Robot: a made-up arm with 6 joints. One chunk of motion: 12 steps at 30 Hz.
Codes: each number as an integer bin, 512 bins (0 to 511) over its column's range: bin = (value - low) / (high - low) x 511, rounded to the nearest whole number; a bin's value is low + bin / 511 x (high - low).
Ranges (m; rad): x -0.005..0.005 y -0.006..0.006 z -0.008..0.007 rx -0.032..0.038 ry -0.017..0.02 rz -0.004..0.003
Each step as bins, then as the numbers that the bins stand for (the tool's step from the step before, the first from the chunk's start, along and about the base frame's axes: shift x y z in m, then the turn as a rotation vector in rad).
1 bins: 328 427 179 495 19 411
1 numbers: 0.00142 0.00403 -0.00275 0.03581 -0.01562 0.00163
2 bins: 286 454 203 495 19 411
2 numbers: 0.00060 0.00466 -0.00204 0.03581 -0.01562 0.00163
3 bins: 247 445 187 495 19 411
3 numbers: -0.00017 0.00445 -0.00251 0.03581 -0.01562 0.00163
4 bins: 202 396 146 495 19 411
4 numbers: -0.00105 0.00330 -0.00371 0.03581 -0.01562 0.00163
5 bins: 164 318 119 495 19 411
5 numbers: -0.00179 0.00147 -0.00451 0.03581 -0.01562 0.00163
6 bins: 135 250 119 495 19 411
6 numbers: -0.00236 -0.00013 -0.00451 0.03581 -0.01562 0.00163
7 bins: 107 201 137 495 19 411
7 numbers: -0.00291 -0.00128 -0.00398 0.03581 -0.01562 0.00163
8 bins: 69 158 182 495 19 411
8 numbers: -0.00365 -0.00229 -0.00266 0.03581 -0.01562 0.00163
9 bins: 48 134 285 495 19 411
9 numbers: -0.00406 -0.00285 0.00037 0.03581 -0.01562 0.00163
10 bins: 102 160 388 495 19 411
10 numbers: -0.00300 -0.00224 0.00339 0.03581 -0.01562 0.00163
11 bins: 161 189 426 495 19 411
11 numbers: -0.00185 -0.00156 0.00450 0.03581 -0.01562 0.00163
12 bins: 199 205 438 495 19 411
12 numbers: -0.00111 -0.00119 0.00486 0.03581 -0.01562 0.00163
